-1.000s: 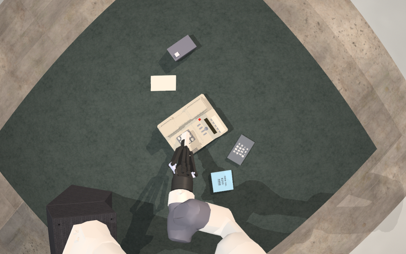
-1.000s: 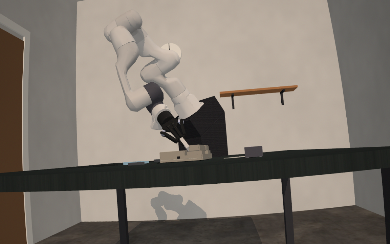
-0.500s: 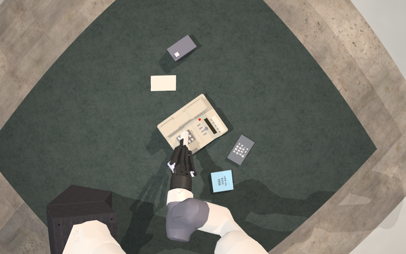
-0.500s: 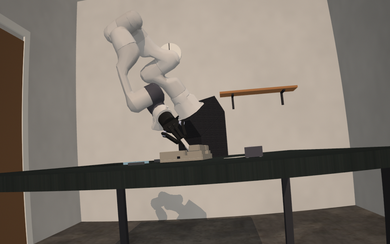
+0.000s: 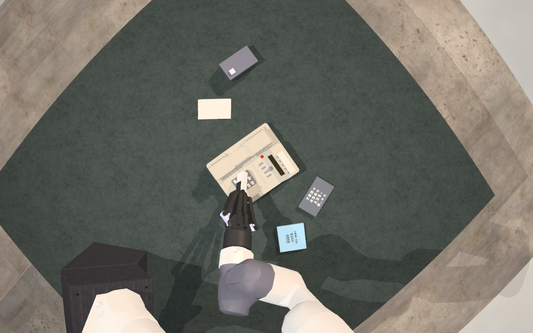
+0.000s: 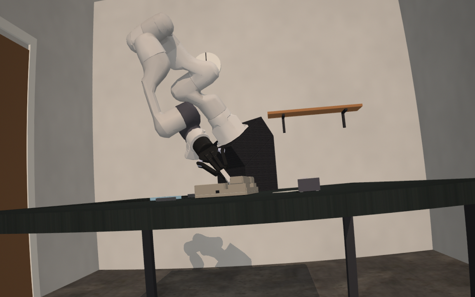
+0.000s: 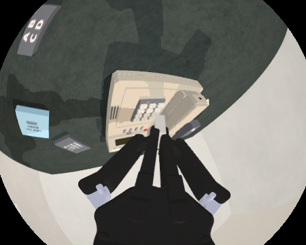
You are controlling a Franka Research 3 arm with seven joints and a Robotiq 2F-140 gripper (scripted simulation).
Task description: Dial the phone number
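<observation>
My gripper is now 6 cm short of the handset, 5 cm to the right of it and 2 cm above it. From my hand the other things lie so: light blue note: 23 cm to the right, 6 cm below, 6 cm behind; blank cream card: 19 cm to the left, 13 cm ahead, 6 cm below; dark grey keypad card: 21 cm to the right, 9 cm ahead, 6 cm below.
</observation>
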